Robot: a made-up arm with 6 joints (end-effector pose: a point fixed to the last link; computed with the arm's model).
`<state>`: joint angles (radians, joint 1 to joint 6).
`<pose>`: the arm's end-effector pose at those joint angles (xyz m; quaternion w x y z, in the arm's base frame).
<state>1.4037 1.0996 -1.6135 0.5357 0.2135 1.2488</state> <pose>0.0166 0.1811 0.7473 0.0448 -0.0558 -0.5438 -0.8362</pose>
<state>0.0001 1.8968 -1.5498 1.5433 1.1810 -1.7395</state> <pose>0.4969 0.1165 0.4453 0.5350 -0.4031 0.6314 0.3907</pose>
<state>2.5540 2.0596 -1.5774 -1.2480 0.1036 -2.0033</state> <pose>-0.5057 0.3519 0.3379 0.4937 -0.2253 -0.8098 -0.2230</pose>
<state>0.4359 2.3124 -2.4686 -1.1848 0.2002 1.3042</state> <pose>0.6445 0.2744 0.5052 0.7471 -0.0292 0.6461 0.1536</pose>
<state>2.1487 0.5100 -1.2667 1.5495 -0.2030 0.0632</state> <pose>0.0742 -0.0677 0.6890 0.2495 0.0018 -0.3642 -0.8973</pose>
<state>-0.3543 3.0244 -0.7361 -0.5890 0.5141 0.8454</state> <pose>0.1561 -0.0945 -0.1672 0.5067 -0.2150 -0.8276 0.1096</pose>
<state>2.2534 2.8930 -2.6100 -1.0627 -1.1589 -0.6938</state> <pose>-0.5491 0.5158 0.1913 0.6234 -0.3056 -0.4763 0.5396</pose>
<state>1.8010 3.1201 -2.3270 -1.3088 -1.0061 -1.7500</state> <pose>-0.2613 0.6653 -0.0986 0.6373 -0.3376 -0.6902 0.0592</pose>
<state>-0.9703 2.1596 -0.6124 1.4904 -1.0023 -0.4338</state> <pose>0.1102 -0.3478 0.1161 0.1076 0.7554 0.4395 -0.4739</pose>
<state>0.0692 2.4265 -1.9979 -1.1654 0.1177 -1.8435</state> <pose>0.7277 0.0366 0.2446 0.0122 -0.8275 0.0575 -0.5584</pose>
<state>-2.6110 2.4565 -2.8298 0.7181 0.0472 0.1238</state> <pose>-0.6049 -0.3596 0.5392 0.5387 0.5375 -0.0710 -0.6448</pose>
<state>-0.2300 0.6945 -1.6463 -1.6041 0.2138 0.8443</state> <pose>-0.1125 -0.0013 0.7874 0.8318 0.0318 0.2758 -0.4807</pose>
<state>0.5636 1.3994 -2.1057 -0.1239 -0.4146 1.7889</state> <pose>0.1658 0.1121 0.8738 0.4247 0.0751 0.1673 0.8866</pose>
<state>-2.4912 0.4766 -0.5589 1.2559 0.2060 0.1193</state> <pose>-0.0125 -0.0405 0.4515 0.6610 0.6489 -0.1661 -0.3383</pose>
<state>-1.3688 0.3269 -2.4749 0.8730 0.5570 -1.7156</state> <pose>-0.0689 0.5914 0.6219 0.3721 -0.2304 -0.0897 -0.8947</pose>
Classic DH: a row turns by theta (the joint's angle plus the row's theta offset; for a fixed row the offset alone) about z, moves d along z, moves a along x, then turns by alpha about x. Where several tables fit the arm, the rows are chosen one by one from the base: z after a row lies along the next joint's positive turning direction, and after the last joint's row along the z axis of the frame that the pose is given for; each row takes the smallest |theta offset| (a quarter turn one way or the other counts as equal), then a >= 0, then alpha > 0; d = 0 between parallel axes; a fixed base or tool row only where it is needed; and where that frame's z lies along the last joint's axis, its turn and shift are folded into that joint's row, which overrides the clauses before.
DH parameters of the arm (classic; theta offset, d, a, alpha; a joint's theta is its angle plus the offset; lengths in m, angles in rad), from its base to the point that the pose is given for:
joint 1: 0 0.1274 0 -1.5708
joint 2: 0.136 0 -0.4234 0
joint 3: 1.3476 0 -0.0233 1.5708
joint 4: 0 0.2659 0 -1.5708
joint 5: 0 0 0.0002 1.5708
joint 6: 0 0.1259 0 0

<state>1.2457 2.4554 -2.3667 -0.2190 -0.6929 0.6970</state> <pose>0.2147 0.6916 0.4499 0.5457 -0.2099 0.3805 0.7165</pose>
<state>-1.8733 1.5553 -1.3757 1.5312 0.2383 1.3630</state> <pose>-0.1024 -0.4284 0.5339 0.5377 0.5647 -0.4803 0.4017</pose>
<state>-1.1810 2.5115 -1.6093 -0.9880 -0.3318 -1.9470</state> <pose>0.2862 -0.6069 0.0794 0.0967 0.7115 -0.5256 0.4562</pose>
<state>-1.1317 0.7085 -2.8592 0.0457 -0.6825 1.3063</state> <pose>-0.2527 0.5295 0.6663 0.7757 -0.5863 -0.2154 0.0908</pose>
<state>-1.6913 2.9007 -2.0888 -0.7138 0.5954 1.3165</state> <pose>-0.1275 -0.6676 -0.0962 0.0721 0.9100 0.3240 -0.2484</pose>
